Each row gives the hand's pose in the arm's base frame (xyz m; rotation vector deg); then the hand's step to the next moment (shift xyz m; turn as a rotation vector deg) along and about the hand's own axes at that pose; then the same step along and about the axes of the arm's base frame.
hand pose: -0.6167 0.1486 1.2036 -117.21 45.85 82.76
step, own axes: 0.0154 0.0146 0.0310 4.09 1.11 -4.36
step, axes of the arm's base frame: -0.0266 0.0087 -0.0251 3.12 -4.51 -2.62
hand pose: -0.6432 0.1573 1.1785 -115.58 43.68 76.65
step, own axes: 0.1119 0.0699 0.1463 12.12 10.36 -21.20
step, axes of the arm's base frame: -0.1014 0.0470 -0.1622 8.95 -24.16 -6.30
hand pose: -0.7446 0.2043 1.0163 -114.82 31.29 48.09
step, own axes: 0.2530 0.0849 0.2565 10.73 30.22 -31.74
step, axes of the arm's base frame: 0.0259 0.1583 -0.3336 -1.13 -43.44 -12.13
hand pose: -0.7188 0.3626 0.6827 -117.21 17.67 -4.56
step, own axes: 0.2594 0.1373 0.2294 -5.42 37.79 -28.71
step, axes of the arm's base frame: 0.2679 0.0705 -0.2490 -17.55 -40.16 -19.00
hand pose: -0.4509 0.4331 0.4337 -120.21 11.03 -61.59
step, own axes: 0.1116 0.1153 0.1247 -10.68 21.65 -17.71
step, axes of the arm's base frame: 0.1865 -0.0607 -0.0531 -15.81 -20.36 -15.23
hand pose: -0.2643 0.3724 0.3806 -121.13 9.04 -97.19
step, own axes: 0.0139 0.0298 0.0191 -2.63 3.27 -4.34
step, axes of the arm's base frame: 0.0268 -0.0269 -0.0022 -4.23 -3.15 -2.95
